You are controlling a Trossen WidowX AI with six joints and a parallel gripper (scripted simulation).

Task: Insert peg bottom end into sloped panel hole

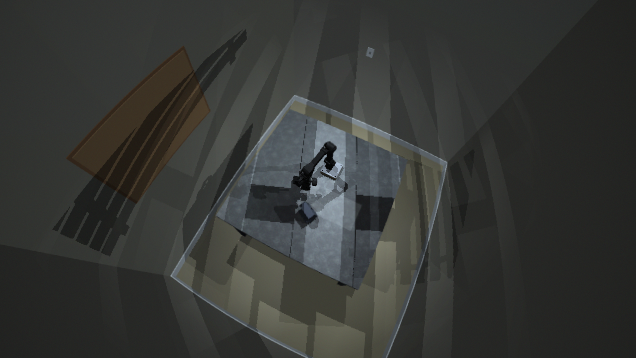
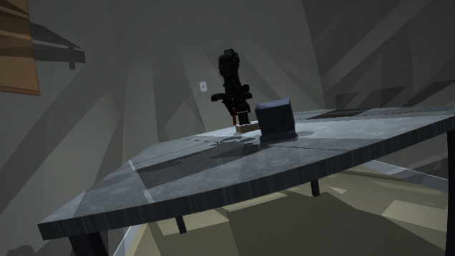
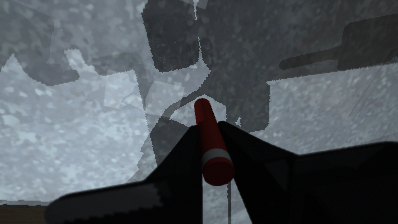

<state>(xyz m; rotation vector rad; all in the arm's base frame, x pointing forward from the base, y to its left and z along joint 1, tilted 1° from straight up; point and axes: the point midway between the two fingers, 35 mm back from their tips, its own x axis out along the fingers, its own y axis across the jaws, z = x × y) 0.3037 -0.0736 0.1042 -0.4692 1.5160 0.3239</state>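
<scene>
Now: gripper tip 15 cm short of the sloped panel block, 14 cm to the right of it and 3 cm above it. Round my gripper tip: peg: 2 cm above.
</scene>
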